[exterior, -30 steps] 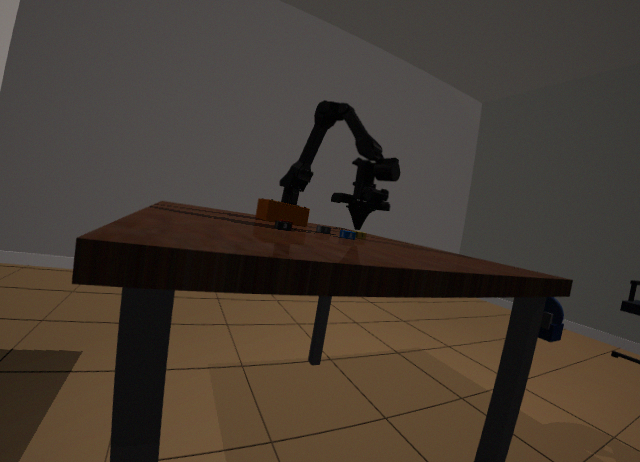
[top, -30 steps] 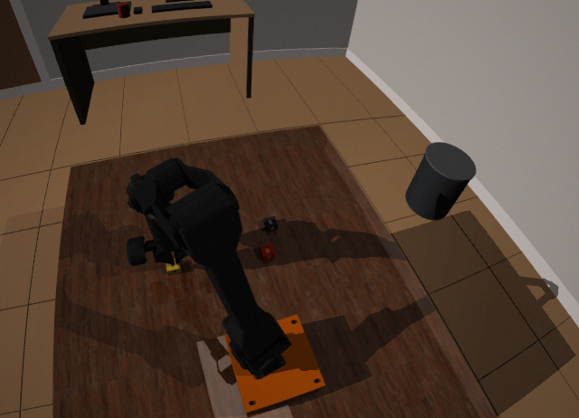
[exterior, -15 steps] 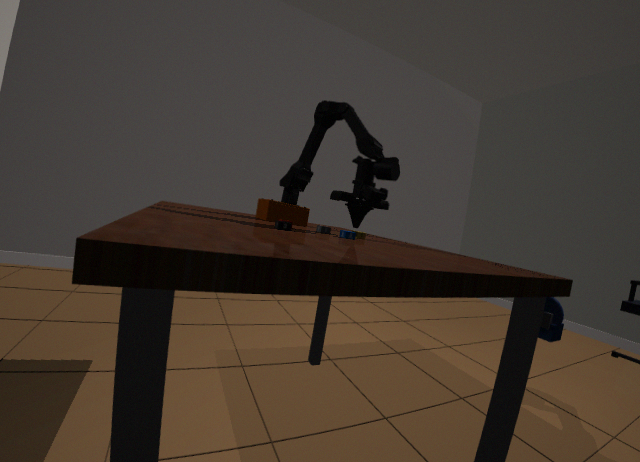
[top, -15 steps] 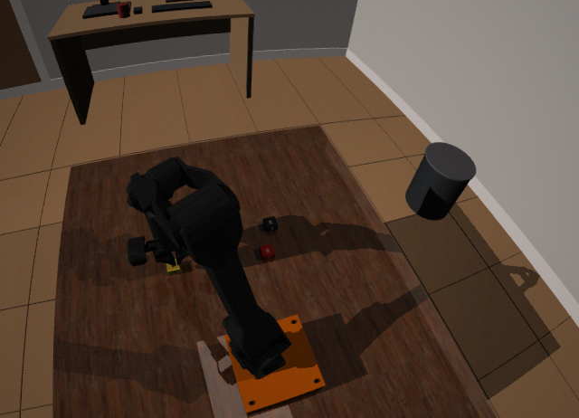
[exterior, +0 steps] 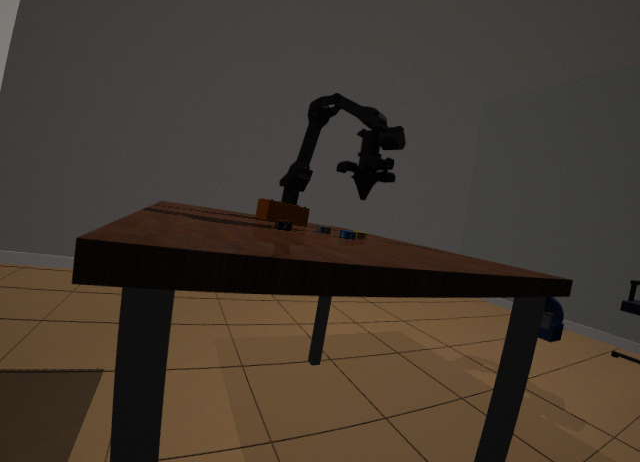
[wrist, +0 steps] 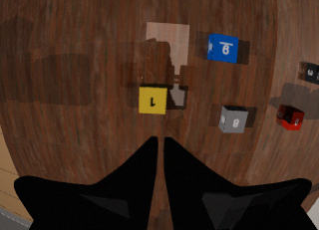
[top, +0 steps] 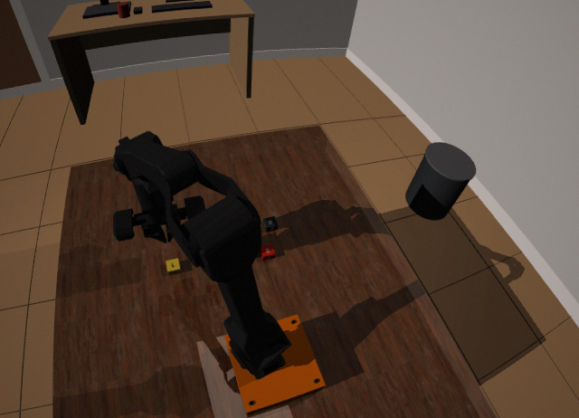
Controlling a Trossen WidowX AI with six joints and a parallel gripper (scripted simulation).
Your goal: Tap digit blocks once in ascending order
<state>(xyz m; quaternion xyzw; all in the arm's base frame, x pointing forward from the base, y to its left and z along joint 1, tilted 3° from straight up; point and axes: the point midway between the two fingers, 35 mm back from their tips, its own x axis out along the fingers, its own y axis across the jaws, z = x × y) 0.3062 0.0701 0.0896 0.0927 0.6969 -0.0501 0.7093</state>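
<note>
Right now the black block is 27 cm to the right of my gripper tip, 11 cm below it and 1 cm ahead of it. Also, from my gripper tip: yellow block 11 cm below, 1 cm to the left; then blue block 11 cm below, 9 cm to the right, 5 cm ahead; then grey block 11 cm below, 10 cm to the right, 4 cm behind.
</note>
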